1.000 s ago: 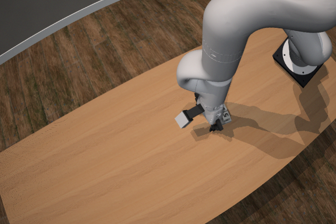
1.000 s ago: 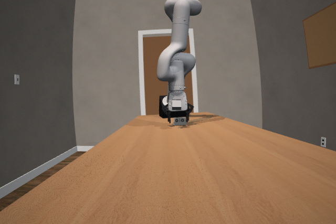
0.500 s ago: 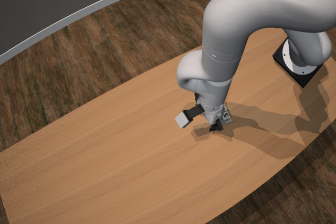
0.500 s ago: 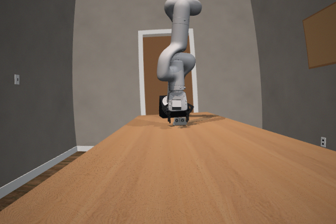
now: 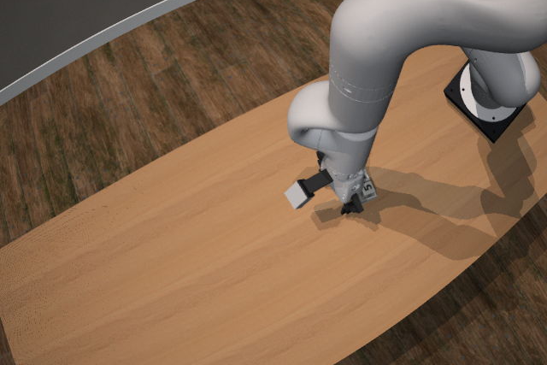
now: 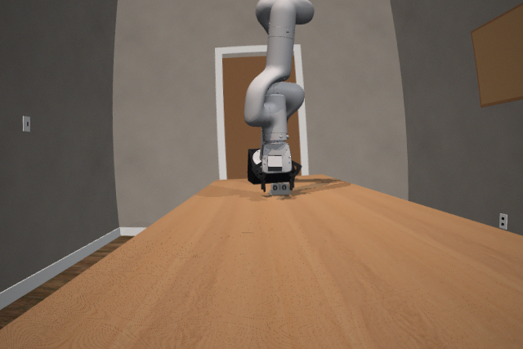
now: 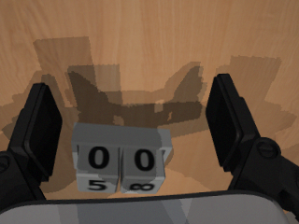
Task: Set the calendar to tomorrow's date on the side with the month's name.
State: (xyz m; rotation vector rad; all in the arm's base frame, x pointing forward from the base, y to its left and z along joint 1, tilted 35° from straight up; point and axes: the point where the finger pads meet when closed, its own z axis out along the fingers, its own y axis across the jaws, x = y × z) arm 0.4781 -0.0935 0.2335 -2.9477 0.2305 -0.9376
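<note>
The white digit cube is 80 mm behind my hand, 10 mm to the left of it and 10 mm below it. From my hand the other things lie so: calendar tray (70 mm behind, 30 mm to the left, 20 mm below).
</note>
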